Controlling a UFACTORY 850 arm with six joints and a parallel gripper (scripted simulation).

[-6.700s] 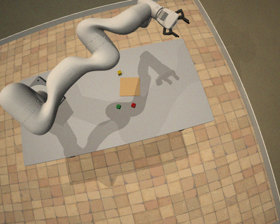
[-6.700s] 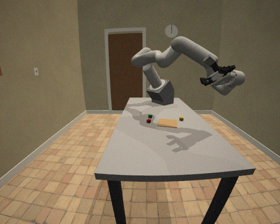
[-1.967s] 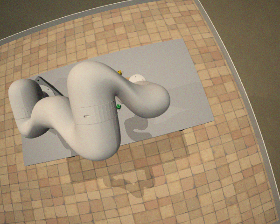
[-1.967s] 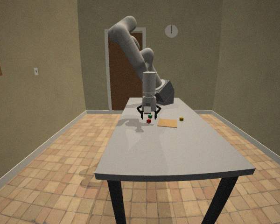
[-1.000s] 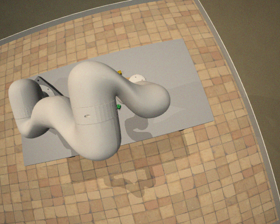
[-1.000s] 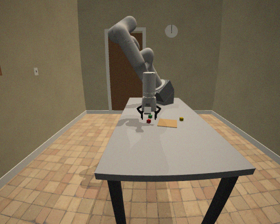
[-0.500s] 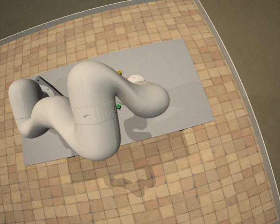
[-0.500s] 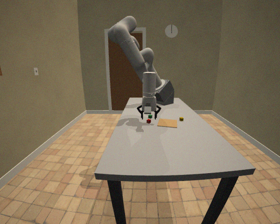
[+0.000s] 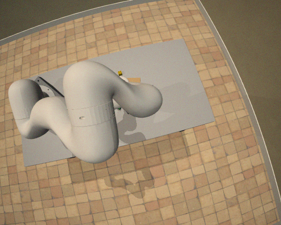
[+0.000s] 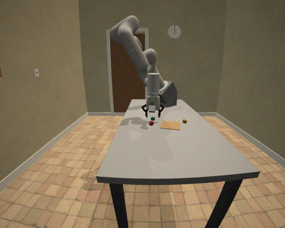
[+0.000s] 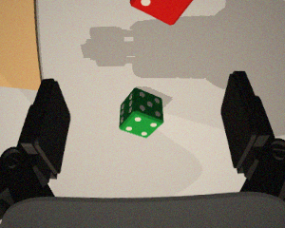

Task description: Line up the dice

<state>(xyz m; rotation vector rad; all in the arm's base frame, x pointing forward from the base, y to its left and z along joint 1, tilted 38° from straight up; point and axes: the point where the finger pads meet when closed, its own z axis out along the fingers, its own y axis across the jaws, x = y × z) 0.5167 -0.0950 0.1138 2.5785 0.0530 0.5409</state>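
Now: hand 60 mm past the green die, 40 mm above it and 10 mm to the right of it. From my hand the other things lie so: red die (40 mm below, 40 mm ahead, 10 mm to the right); then yellow die (250 mm to the left, 40 mm below, 20 mm ahead); then mat (130 mm to the left, 60 mm ahead, 50 mm below).
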